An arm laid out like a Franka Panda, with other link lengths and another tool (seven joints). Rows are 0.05 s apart.
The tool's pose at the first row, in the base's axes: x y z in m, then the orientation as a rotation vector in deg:
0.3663 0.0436 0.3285 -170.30 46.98 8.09
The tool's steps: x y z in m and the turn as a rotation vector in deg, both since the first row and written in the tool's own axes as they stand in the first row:
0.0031 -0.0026 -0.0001 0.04 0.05 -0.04
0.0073 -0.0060 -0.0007 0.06 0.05 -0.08
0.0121 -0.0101 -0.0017 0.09 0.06 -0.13
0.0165 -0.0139 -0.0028 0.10 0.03 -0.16
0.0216 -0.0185 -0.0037 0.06 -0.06 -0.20
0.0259 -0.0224 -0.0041 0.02 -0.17 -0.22
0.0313 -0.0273 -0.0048 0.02 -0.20 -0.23
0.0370 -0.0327 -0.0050 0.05 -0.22 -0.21
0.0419 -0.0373 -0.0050 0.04 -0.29 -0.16
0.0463 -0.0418 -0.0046 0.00 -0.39 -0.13
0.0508 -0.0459 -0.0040 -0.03 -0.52 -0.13
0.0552 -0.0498 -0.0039 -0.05 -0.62 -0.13
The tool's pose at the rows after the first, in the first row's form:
0.3703 0.0442 0.3284 -170.29 46.92 8.00
0.3757 0.0450 0.3286 -170.29 46.86 7.99
0.3820 0.0460 0.3292 -170.28 46.78 7.96
0.3878 0.0469 0.3300 -170.28 46.73 7.99
0.3945 0.0482 0.3305 -170.30 46.66 8.14
0.4002 0.0493 0.3306 -170.31 46.63 8.32
0.4074 0.0507 0.3308 -170.30 46.61 8.37
0.4151 0.0524 0.3306 -170.26 46.63 8.38
0.4216 0.0539 0.3302 -170.23 46.70 8.49
0.4277 0.0555 0.3295 -170.22 46.74 8.66
0.4336 0.0568 0.3286 -170.21 46.73 8.86
0.4394 0.0579 0.3281 -170.20 46.73 9.02

